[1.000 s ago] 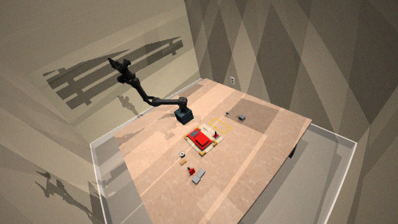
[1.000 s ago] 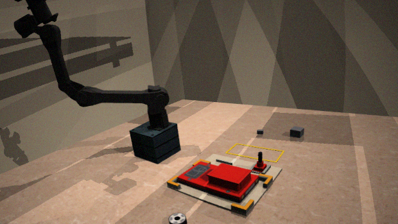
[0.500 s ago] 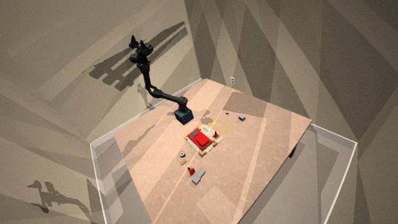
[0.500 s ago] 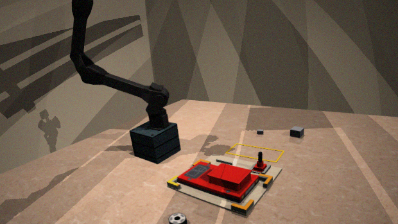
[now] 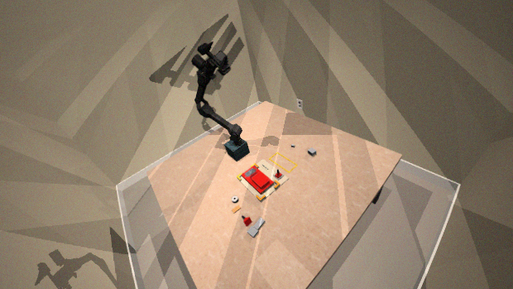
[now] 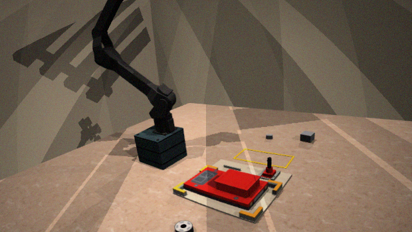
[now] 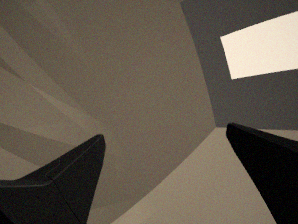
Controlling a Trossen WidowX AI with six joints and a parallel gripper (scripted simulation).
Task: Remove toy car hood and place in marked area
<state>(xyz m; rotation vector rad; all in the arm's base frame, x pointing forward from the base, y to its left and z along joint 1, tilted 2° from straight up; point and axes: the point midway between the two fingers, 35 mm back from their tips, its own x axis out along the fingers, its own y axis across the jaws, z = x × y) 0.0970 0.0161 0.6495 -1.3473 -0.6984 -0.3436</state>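
Now: gripper tip 190 mm short of the hood, 90 mm to the left of it and 730 mm above it. From my gripper tip the other things lie so: wheel: 160 mm ahead, 270 mm to the right, 770 mm below; tan piece: 210 mm ahead, 300 mm to the right, 770 mm below.
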